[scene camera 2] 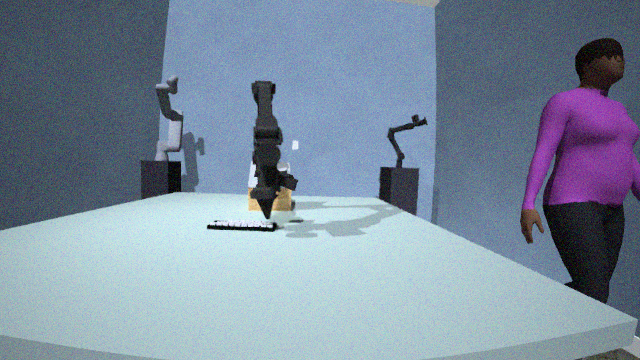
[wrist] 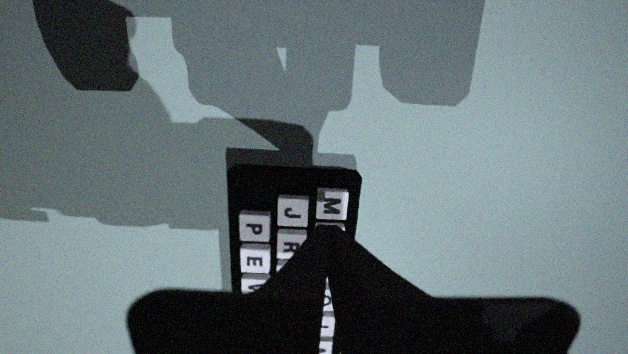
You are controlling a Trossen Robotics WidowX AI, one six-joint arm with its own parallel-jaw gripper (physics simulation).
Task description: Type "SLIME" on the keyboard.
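Frame: origin at the arm's base, x back, y right, z up, level; metres.
Where they show: gripper, fingertip midpoint: [scene camera 2: 267, 219] [wrist: 326, 234].
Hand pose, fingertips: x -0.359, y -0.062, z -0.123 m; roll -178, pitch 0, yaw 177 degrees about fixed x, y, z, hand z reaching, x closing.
Note:
Things, the pixels of their centre, and the offset from my fingertips. Level surfaces: height alone.
- black keyboard at the middle of its body: [wrist: 289, 326] [scene camera 2: 242, 225] dx +0.020, dy +0.078, dz -0.024 m
- M key at the middle of its body: [wrist: 331, 203] dx -0.004, dy -0.007, dz -0.019 m
- J key at the middle of its body: [wrist: 293, 210] dx +0.016, dy -0.003, dz -0.019 m
- P key at the middle of its body: [wrist: 255, 226] dx +0.035, dy +0.006, dz -0.019 m
- E key at the middle of its body: [wrist: 255, 258] dx +0.036, dy +0.025, dz -0.019 m
- R key at the middle of its body: [wrist: 291, 244] dx +0.017, dy +0.016, dz -0.019 m
- pale table at its surface level: dz -0.032 m
The black keyboard [scene camera 2: 242, 226] [wrist: 250, 187] with white letter keys lies flat on the table. In the wrist view the M key [wrist: 332, 204], J key [wrist: 293, 211], P key [wrist: 255, 226] and E key [wrist: 255, 258] show, with the R key [wrist: 290, 242] partly covered. My gripper [scene camera 2: 268, 217] [wrist: 326, 234] is shut and empty. Its tips are at the keyboard's end, over the key beside M, whose letter they hide. They look slightly above the keys; contact cannot be told. The S, L and I keys cannot be made out; the fingers cover much of the keyboard.
The pale table [scene camera 2: 300, 290] extends around the keyboard. A wooden box [scene camera 2: 285, 200] stands behind my arm. A grey arm [scene camera 2: 175, 132] and a dark arm [scene camera 2: 395, 142] stand on pedestals beyond the table. A person in purple [scene camera 2: 590, 145] is at the right, beside the table.

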